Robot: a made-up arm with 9 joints.
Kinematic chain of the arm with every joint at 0, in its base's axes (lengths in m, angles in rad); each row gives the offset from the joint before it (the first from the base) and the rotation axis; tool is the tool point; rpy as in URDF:
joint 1: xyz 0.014 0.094 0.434 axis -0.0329 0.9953 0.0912
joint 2: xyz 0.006 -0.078 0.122 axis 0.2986 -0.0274 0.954
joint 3: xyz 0 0.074 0.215 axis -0.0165 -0.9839 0.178
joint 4: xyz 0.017 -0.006 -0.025 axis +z
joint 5: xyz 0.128 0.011 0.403 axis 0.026 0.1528 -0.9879
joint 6: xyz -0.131 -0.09 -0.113 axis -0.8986 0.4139 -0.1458
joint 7: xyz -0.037 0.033 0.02 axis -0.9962 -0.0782 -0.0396
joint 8: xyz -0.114 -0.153 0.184 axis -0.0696 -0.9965 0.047
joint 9: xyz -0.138 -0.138 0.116 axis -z
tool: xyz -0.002 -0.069 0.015 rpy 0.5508 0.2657 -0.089
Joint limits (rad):
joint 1: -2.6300..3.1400
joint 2: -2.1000..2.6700
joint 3: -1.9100..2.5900
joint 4: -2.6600..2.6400
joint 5: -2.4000..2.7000
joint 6: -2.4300..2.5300
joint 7: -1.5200..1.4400
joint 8: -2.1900..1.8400
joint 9: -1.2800..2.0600
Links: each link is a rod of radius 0.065 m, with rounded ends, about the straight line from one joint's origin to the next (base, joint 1, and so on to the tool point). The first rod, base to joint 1, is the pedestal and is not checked.
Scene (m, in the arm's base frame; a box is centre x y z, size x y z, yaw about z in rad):
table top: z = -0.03
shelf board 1: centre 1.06 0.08 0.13 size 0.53 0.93 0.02 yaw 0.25
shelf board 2: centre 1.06 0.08 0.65 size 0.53 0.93 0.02 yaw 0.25
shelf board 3: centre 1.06 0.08 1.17 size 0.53 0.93 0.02 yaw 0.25
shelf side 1: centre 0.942 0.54 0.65 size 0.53 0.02 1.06 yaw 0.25
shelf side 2: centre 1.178 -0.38 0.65 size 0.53 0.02 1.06 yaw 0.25
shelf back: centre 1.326 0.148 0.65 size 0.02 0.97 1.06 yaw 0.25
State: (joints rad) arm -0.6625 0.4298 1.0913 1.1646 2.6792 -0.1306 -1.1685 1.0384 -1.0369
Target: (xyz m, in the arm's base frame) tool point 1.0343 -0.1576 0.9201
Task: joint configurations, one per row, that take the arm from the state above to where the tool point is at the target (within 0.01 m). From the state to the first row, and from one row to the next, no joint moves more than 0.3 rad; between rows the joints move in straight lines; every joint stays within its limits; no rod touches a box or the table.
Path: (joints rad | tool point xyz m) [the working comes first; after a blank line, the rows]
Joints at the target: 0.2862 -1.2870 -0.3356 -0.0046 2.7000 0.5314 -0.5932 0.8109 -0.7710
Straight joint move there: touches shelf board 3, shelf side 1.

1: -0.6046 0.1483 0.8246 0.9395 2.6691 -0.1145 -1.1466 1.0383 -0.9952 | -0.5130 0.5943 0.3714
2: -0.5467 -0.1332 0.5580 0.7144 2.6590 -0.0983 -1.1247 1.0383 -0.9535 | -0.3321 0.7775 0.6760
3: -0.4888 -0.4147 0.2913 0.4893 2.6489 -0.0822 -1.1028 1.0382 -0.9118 | 0.0169 0.7864 0.9400
4: -0.4309 -0.6962 0.0246 0.2642 2.6389 -0.0661 -1.0809 1.0382 -0.8701 | 0.3999 0.5732 1.0802
5: -0.3730 -0.9777 -0.2420 0.0391 2.6288 -0.0500 -1.0590 1.0381 -0.8284 | 0.6579 0.1860 1.0645
6: -0.3151 -1.2592 -0.5087 -0.1861 2.6187 -0.0338 -1.0371 1.0381 -0.7867 | 0.6831 -0.2473 0.9201
7: -0.1147 -1.2685 -0.4510 -0.1256 2.6458 0.1546 -0.8891 0.9623 -0.7814 | 0.8189 -0.2234 0.9472
8: 0.0857 -1.2777 -0.3933 -0.0651 2.6729 0.3430 -0.7412 0.8866 -0.7762 | 0.9382 -0.1921 0.9473
9: 0.2862 -1.2870 -0.3356 -0.0046 2.7000 0.5314 -0.5932 0.8109 -0.7710 | 1.0343 -0.1576 0.9201

